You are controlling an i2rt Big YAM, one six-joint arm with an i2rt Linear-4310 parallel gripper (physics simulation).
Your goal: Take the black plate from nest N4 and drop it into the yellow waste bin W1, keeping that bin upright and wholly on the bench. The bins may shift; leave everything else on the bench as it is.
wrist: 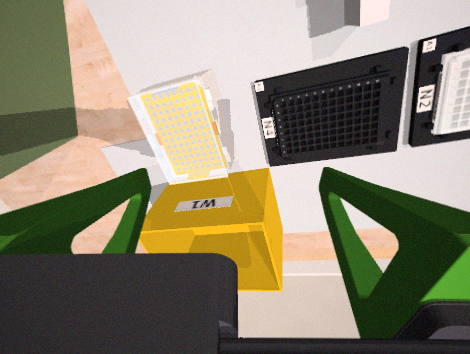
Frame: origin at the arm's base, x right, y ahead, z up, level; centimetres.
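Seen in the pictures: gripper, fingertip midpoint: [234, 177].
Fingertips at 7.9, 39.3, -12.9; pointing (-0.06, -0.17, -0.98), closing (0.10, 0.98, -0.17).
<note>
Pixels of each thing's top centre, then the offset from my fingertips to it, as dx, dy, dz. "pt": a spot on its surface instead.
- black plate at its top centre: [328, 122] +3.9, +7.9, -18.3
- black nest N4 at a spot on its surface: [395, 65] pt -1.5, +14.2, -19.7
- yellow bin W1 at its top centre: [209, 262] +19.6, -7.2, -8.9
- clear box with a yellow perforated rack, surface spot: [185, 130] pt +2.6, -8.6, -14.0
- Nest N2 at a spot on its surface: [424, 120] pt +4.7, +18.6, -19.7
- white plate at a spot on its surface: [456, 100] pt +2.4, +20.7, -19.2
The black plate [330, 117] with its grid of wells sits in the black nest N4 [395, 65], right of the middle of the wrist view. The nest's N4 label is on its left side. The yellow bin W1 [273, 225] is at the lower middle and looks upright, its label showing upside down. Part of the bin is hidden by the dark gripper body. My gripper [234, 177] is wide open and empty. In the view, its green fingers are on either side of the bin, and the black plate lies above and beyond the right fingertip.
A clear box with a yellow perforated rack [185, 130] stands beyond bin W1, left of N4. Nest N2 [424, 120] with a white plate [456, 100] is at the right edge. A green block [35, 50] is at the upper left, and a grey and pale object [332, 17] at the top.
</note>
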